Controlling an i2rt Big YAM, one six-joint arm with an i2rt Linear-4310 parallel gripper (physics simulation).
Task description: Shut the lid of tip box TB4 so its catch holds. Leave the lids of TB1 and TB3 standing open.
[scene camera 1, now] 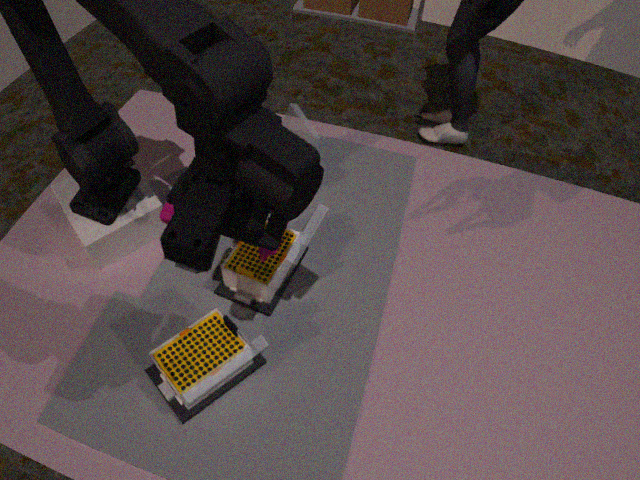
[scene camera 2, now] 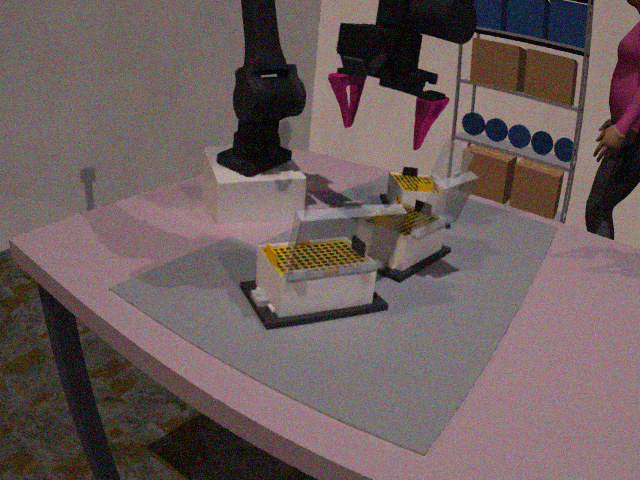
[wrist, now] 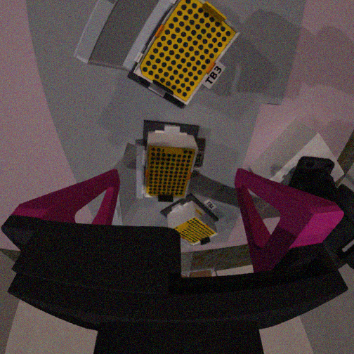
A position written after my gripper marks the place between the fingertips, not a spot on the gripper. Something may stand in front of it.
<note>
In view: my gripper (scene camera 2: 381,137) and a grey mat (scene camera 1: 301,407).
My gripper shows as well in scene camera 1 (scene camera 1: 228,246) and in the wrist view (wrist: 176,174). The grey mat is seen too in scene camera 2 (scene camera 2: 400,375) and in the wrist view (wrist: 98,112).
</note>
